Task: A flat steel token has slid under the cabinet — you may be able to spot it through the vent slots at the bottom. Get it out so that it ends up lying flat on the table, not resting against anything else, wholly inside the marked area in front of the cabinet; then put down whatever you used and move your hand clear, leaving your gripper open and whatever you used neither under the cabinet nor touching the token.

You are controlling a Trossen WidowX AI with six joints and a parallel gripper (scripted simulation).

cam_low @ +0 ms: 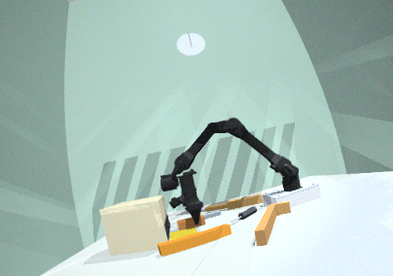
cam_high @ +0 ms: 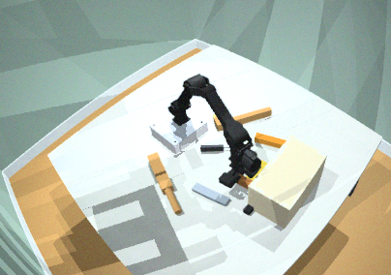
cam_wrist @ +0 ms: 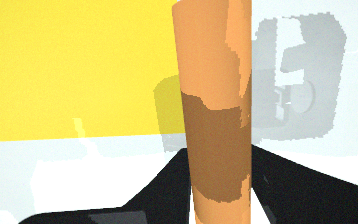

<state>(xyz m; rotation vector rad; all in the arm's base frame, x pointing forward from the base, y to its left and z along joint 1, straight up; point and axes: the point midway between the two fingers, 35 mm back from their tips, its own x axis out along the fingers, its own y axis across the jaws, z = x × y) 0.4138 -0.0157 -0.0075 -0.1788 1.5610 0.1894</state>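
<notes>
The grey flat bar is 2 cm behind my gripper tip and 13 cm to the right of it. Also, from my gripper tip: orange paddle (17 cm behind, 24 cm to the right, 1 cm above); orange bar (2 cm behind, 26 cm to the left, 1 cm above).
</notes>
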